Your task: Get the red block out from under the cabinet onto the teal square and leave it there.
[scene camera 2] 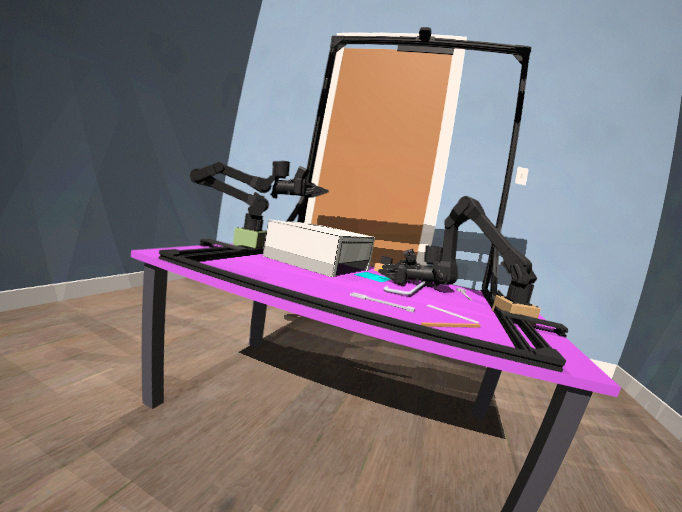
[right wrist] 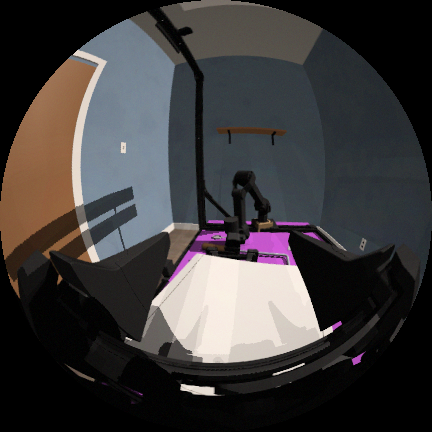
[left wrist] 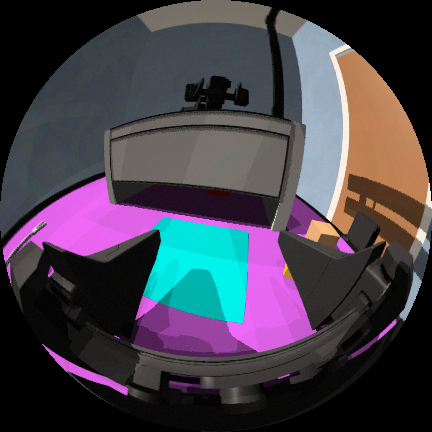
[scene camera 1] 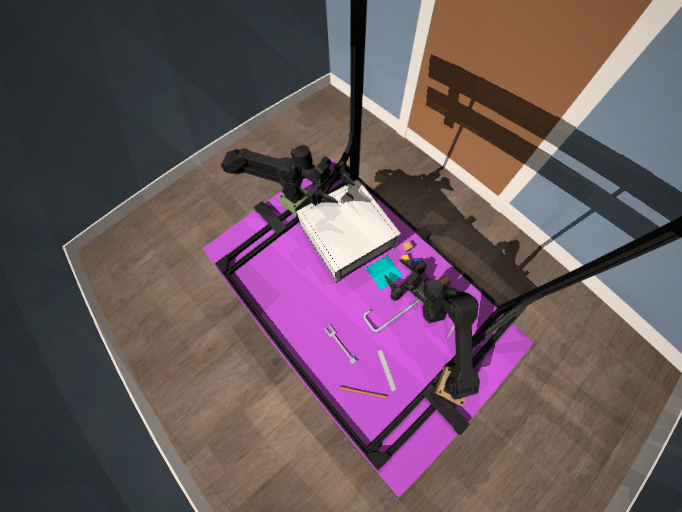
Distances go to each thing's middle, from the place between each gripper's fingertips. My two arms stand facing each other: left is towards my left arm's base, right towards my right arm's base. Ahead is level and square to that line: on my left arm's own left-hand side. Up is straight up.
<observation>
Right now my left hand is 3 cm short of the teal square (left wrist: 201, 269), 1 cm to the left of it and 3 cm above it. The rest, counted from my left hand: cabinet (scene camera 1: 308, 230) 5 cm ahead, 23 cm to the right, 4 cm above.
Now: the cabinet 21 cm below my right hand, 3 cm to the left of it and 2 cm ahead of it. The rest, counted from my right hand: teal square: 28 cm below, 25 cm to the left.
</observation>
